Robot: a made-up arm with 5 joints.
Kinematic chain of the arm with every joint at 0, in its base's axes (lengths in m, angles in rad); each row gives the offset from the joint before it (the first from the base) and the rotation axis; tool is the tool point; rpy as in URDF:
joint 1: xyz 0.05 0 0.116 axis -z
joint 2: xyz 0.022 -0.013 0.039 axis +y
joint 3: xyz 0.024 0 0.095 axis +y
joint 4: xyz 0.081 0 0.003 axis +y
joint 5: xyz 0.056 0.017 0 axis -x
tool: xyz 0 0 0 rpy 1.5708 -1.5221 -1.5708
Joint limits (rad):
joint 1: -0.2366..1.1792
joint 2: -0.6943..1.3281
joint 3: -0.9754..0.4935
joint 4: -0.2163..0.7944
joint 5: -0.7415..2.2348
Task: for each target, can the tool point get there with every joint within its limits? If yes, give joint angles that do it. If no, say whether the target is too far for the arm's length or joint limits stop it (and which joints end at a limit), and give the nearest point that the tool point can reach.
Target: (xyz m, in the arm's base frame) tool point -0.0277 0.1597 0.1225
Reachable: no: joint limits stop it (at a limit: joint 1, joint 2, joint 3, joint 4) | nearest point 0.1019 0.0166 0.0472 | short by 0.207 m
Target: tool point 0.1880 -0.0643 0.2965
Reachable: yes | joints 0.4626 -0.2232 -0.2112 0.3146 1.7666
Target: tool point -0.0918 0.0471 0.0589
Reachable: no: joint limits stop it (at a limit: joint 1, joint 2, joint 3, joint 4) | nearest point 0.0744 -0.0487 0.0472 | short by 0.192 m
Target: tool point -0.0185 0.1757 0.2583
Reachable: no: joint limits stop it (at a limit: joint 2, joint 3, joint 4) | nearest point 0.0323 0.0455 0.3769 | short by 0.183 m
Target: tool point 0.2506 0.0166 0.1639
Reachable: yes | joints -0.0629 0.4189 0.0992 0.0611 0.8384
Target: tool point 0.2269 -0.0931 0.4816
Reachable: no: too far | nearest point 0.1681 -0.0621 0.3595 | short by 0.139 m
